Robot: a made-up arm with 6 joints.
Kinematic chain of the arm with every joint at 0, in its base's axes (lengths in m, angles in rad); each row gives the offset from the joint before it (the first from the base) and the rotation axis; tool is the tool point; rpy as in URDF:
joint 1: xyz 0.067 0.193 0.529 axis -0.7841 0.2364 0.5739
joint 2: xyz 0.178 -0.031 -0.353 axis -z
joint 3: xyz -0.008 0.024 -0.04 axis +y
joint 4: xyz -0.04 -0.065 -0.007 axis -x
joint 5: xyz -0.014 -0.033 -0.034 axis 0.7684 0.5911 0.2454
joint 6: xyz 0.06 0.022 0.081 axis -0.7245 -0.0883 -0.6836
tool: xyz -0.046 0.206 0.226 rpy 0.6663 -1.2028 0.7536
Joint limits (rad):
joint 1: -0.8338..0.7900
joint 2: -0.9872..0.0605
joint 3: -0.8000..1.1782
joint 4: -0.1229..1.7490
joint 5: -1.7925..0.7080
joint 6: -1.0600..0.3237
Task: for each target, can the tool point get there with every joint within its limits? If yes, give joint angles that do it. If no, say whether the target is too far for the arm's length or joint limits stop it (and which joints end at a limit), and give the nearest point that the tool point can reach.
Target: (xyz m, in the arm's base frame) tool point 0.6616 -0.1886 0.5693
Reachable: no: joint limits stop it (at a limit: joint 1, joint 2, joint 4, joint 5, joint 6) | nearest point 0.5014 -0.0975 0.4208 | short by 0.237 m
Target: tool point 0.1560 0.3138 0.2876
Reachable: yes | joints 0.6545 -0.0516 0.5990 0.4804 -0.2381 -0.6284
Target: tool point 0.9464 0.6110 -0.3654
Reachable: no: too far | nearest point 0.6092 0.4155 -0.0571 | short by 0.497 m
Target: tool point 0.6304 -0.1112 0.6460
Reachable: no: joint limits stop it (at a limit: joint 1, joint 3, joint 4, joint 5, joint 6) | nearest point 0.4704 -0.0613 0.4687 | short by 0.244 m
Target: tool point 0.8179 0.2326 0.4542
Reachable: no: joint limits stop it (at a limit: joint 1, joint 2, joint 5, joint 6) | nearest point 0.6569 0.2418 0.3622 | short by 0.186 m
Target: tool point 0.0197 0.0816 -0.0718
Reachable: yes | joints 0.6281 -0.2508 0.0068 1.2009 -0.2904 0.0971
